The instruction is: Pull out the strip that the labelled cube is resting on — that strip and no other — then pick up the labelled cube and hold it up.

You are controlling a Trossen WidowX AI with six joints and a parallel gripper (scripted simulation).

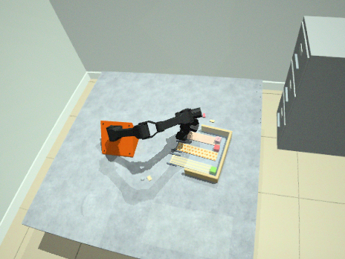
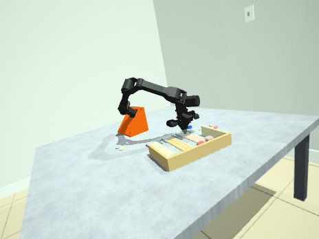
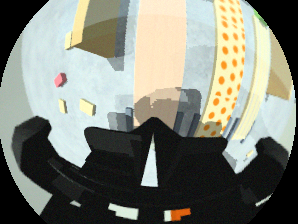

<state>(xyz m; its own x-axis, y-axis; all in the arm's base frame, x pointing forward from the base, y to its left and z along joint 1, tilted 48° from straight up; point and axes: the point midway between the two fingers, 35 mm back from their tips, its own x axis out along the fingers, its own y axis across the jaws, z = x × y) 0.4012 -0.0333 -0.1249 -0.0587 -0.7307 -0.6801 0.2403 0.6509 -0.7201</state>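
The blue disc is 100 mm to the left of my gripper tip and 50 mm behind it.
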